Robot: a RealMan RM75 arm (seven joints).
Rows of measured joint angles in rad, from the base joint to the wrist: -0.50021, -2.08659, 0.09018, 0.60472, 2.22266, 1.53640, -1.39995; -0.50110, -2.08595, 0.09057, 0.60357, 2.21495, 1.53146, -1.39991; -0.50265, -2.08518, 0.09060, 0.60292, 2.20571, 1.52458, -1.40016; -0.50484, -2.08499, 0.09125, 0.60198, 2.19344, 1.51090, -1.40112; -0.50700, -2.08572, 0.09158, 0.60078, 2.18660, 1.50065, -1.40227; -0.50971, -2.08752, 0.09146, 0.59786, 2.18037, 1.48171, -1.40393; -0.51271, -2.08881, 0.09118, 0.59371, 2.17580, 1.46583, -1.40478; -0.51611, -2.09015, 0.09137, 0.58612, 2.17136, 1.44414, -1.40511; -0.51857, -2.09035, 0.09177, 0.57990, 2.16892, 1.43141, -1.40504; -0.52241, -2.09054, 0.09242, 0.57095, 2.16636, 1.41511, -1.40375; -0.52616, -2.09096, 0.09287, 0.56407, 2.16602, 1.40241, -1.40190; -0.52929, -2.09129, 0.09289, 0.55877, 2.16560, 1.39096, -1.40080; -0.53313, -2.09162, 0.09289, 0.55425, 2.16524, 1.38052, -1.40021; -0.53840, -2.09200, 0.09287, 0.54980, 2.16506, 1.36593, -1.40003; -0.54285, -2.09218, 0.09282, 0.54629, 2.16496, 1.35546, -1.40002; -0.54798, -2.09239, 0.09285, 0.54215, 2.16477, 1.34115, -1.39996; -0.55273, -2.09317, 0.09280, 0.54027, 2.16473, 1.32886, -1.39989; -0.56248, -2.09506, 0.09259, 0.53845, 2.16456, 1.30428, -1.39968; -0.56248, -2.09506, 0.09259, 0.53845, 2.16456, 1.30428, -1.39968; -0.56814, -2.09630, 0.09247, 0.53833, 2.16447, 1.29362, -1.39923; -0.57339, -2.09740, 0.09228, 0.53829, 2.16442, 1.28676, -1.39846; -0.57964, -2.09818, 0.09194, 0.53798, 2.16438, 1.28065, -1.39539
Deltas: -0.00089, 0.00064, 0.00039, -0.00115, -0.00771, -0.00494, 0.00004; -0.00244, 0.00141, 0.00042, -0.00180, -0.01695, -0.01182, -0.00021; -0.00463, 0.00160, 0.00107, -0.00274, -0.02922, -0.02550, -0.00117; -0.00679, 0.00087, 0.00140, -0.00394, -0.03606, -0.03575, -0.00232; -0.00950, -0.00093, 0.00128, -0.00686, -0.04229, -0.05469, -0.00398; -0.01250, -0.00222, 0.00100, -0.01101, -0.04686, -0.07057, -0.00483; -0.01590, -0.00356, 0.00119, -0.01860, -0.05130, -0.09226, -0.00516; -0.01836, -0.00376, 0.00159, -0.02482, -0.05374, -0.10499, -0.00509; -0.02220, -0.00395, 0.00224, -0.03377, -0.05630, -0.12129, -0.00380; -0.02595, -0.00437, 0.00269, -0.04065, -0.05664, -0.13399, -0.00195; -0.02908, -0.00470, 0.00271, -0.04595, -0.05706, -0.14544, -0.00085; -0.03292, -0.00503, 0.00271, -0.05047, -0.05742, -0.15588, -0.00026; -0.03819, -0.00541, 0.00269, -0.05492, -0.05760, -0.17047, -0.00008; -0.04264, -0.00559, 0.00264, -0.05843, -0.05770, -0.18094, -0.00007; -0.04777, -0.00580, 0.00267, -0.06257, -0.05789, -0.19525, -0.00001; -0.05252, -0.00658, 0.00262, -0.06445, -0.05793, -0.20754, 0.00006; -0.06227, -0.00847, 0.00241, -0.06627, -0.05810, -0.23212, 0.00027; -0.06227, -0.00847, 0.00241, -0.06627, -0.05810, -0.23212, 0.00027; -0.06793, -0.00971, 0.00229, -0.06639, -0.05819, -0.24278, 0.00072; -0.07318, -0.01081, 0.00210, -0.06643, -0.05824, -0.24964, 0.00149; -0.07943, -0.01159, 0.00176, -0.06674, -0.05828, -0.25575, 0.00456
